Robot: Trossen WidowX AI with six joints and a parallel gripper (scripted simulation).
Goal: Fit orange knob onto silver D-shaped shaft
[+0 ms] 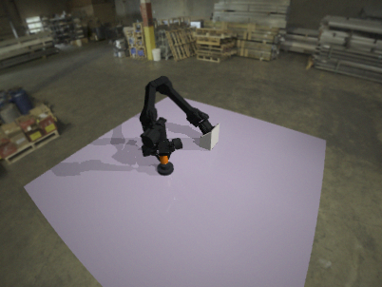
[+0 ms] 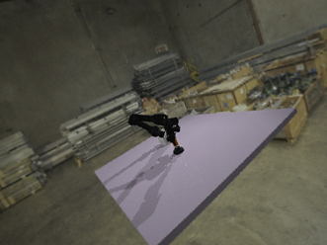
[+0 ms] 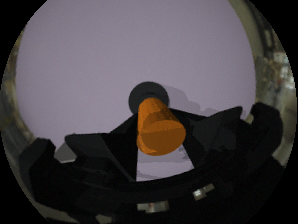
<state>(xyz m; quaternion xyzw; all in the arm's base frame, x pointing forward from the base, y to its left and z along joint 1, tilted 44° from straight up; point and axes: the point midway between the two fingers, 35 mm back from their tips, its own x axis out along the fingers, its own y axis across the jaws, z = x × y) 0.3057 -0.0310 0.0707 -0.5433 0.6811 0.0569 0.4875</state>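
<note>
The round pedestal lies 4 cm below my gripper tip. Round my gripper tip: orange knob: 3 cm above.
</note>
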